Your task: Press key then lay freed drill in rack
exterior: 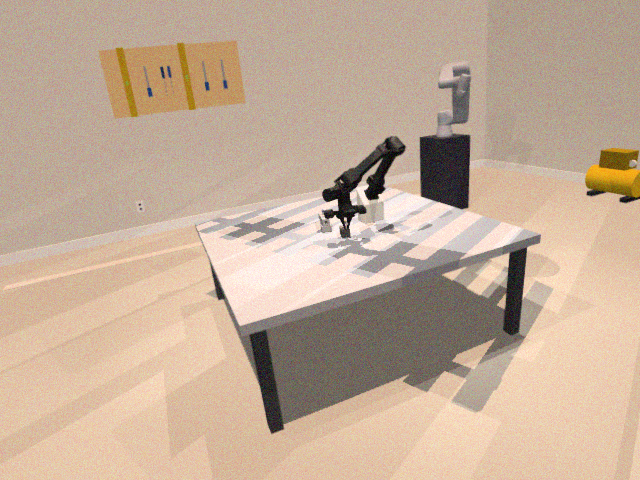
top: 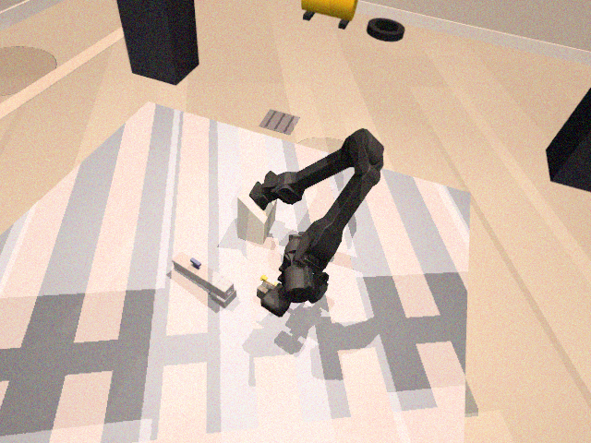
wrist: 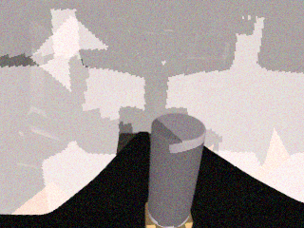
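My gripper tip is 50 mm to the left of the dark grey block, 30 mm above it and 10 mm past it. The rest, counted from my gripper tip: pale grey fixture block: 230 mm to the right, 10 mm below, 10 mm ahead; then small blue key: 260 mm to the right, 10 mm ahead, 10 mm above; then drill: 40 mm to the right, 30 mm above, 10 mm behind.
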